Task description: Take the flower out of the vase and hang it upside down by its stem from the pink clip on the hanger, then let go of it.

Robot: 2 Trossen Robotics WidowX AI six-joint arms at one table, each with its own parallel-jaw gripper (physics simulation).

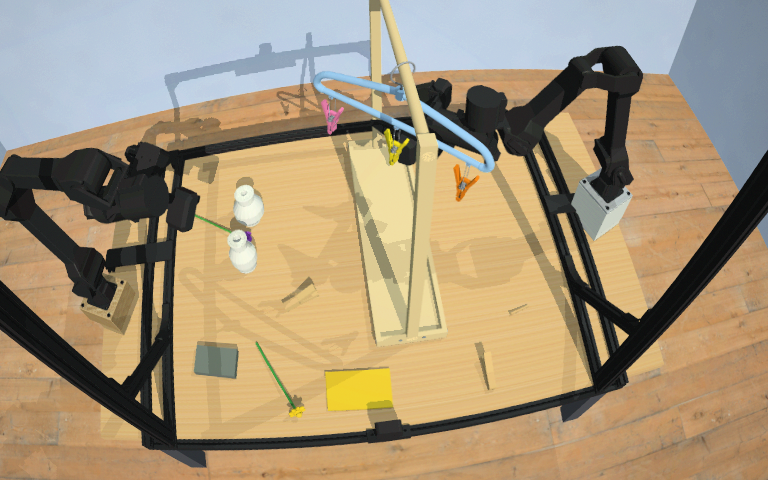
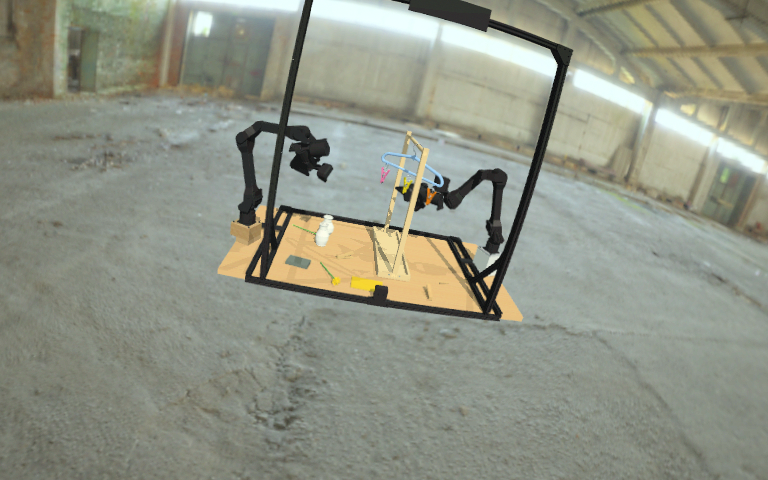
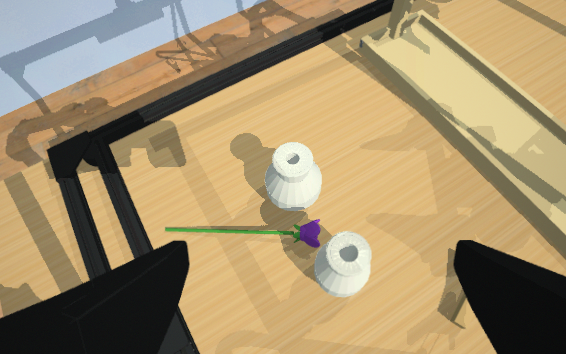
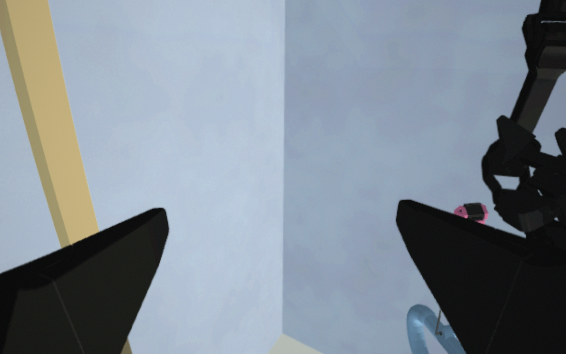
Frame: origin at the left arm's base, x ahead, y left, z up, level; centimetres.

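Where they show: left gripper, fingertip midpoint: (image 1: 180,190) (image 2: 317,178) (image 3: 320,253) (image 4: 526,123); right gripper, fingertip midpoint: (image 1: 381,105) (image 2: 399,186) (image 4: 284,215); left arm's base, link origin: (image 1: 102,294) (image 2: 246,222); right arm's base, link origin: (image 1: 606,188) (image 2: 491,250).
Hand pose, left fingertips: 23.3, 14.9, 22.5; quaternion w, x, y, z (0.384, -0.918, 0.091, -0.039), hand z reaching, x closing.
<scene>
Things, the pixels of their centre, and the offset from my left fingertips, as dx, dy, dz. "spot": a spot on its surface instead.
- green stem, surface spot: (image 3: 230,231) (image 1: 211,223) (image 2: 305,229) spot: -6.7, +12.3, -29.1
- yellow flower, body centre: (image 1: 277,379) (image 2: 328,272) +19.3, -18.5, -29.2
- pink clip, body centre: (image 4: 454,271) (image 1: 330,112) (image 2: 383,172) +23.3, +15.9, +6.2
- wooden rack, body centre: (image 1: 393,145) (image 2: 402,197) +33.1, +19.1, -3.1
- grey-green block, body centre: (image 1: 216,361) (image 2: 298,261) +5.9, -18.7, -29.4
- yellow sheet, body centre: (image 1: 358,390) (image 2: 366,284) +34.6, -16.3, -29.9
A purple flower on a green stem (image 3: 230,231) (image 1: 212,222) (image 2: 304,228) lies flat on the table beside two white vases (image 3: 293,185) (image 3: 342,272) (image 1: 248,209) (image 1: 243,256), its bloom between them. Both vases stand upright with open mouths. A yellow flower (image 1: 275,376) (image 2: 327,271) lies near the front. The pink clip (image 1: 331,117) (image 2: 384,173) (image 4: 471,212) hangs empty at the left end of the blue hanger (image 1: 464,133) (image 2: 440,180) (image 4: 417,325). My left gripper (image 3: 320,253) is open and empty, high over the vases' side. My right gripper (image 4: 284,215) is open and empty behind the hanger, partly hidden by the rack.
The wooden rack (image 1: 425,226) (image 2: 415,198) carries the hanger, with yellow (image 1: 395,147) and orange (image 1: 464,183) clips. A grey-green block (image 1: 216,360), a yellow sheet (image 1: 359,389) and small wooden pieces (image 1: 488,370) (image 1: 299,292) lie on the table. Black frame rails surround it.
</scene>
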